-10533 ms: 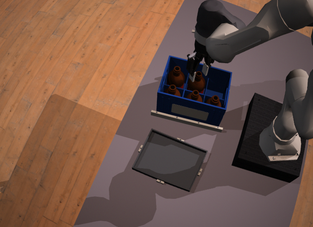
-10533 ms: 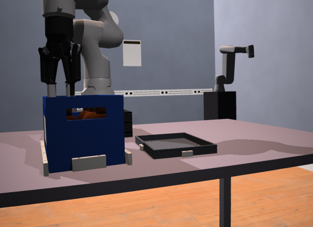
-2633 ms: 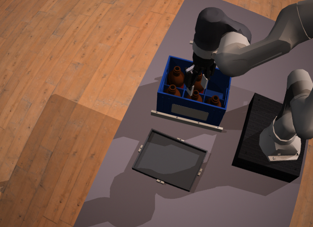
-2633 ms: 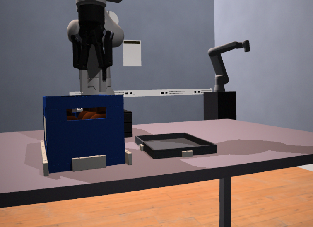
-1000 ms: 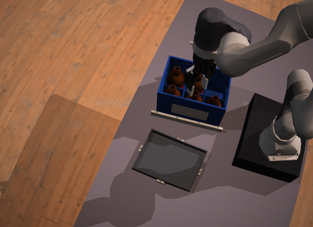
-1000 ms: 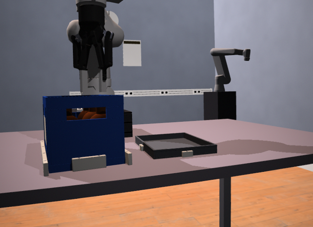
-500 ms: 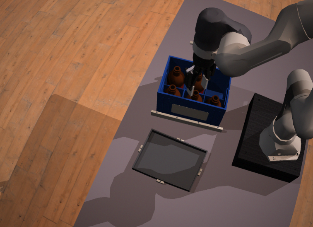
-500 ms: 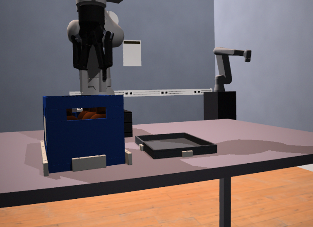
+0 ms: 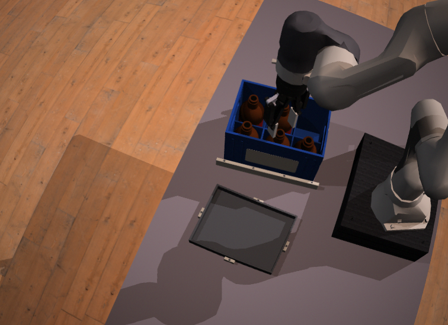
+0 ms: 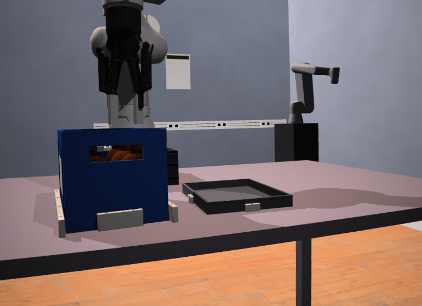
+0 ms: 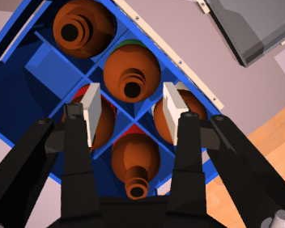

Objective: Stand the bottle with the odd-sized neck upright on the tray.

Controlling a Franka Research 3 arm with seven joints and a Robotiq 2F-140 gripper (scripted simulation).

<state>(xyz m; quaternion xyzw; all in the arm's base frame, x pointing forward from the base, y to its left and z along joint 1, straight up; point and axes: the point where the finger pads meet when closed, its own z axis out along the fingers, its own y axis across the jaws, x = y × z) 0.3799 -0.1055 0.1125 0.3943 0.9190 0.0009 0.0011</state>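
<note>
Now: hand 13 cm above the crate and 5 cm to the left of it. From my hand the other things lie so: bottle: 13 cm below, 8 cm behind; then dark tray: 24 cm to the left, 20 cm below, 3 cm ahead.
</note>
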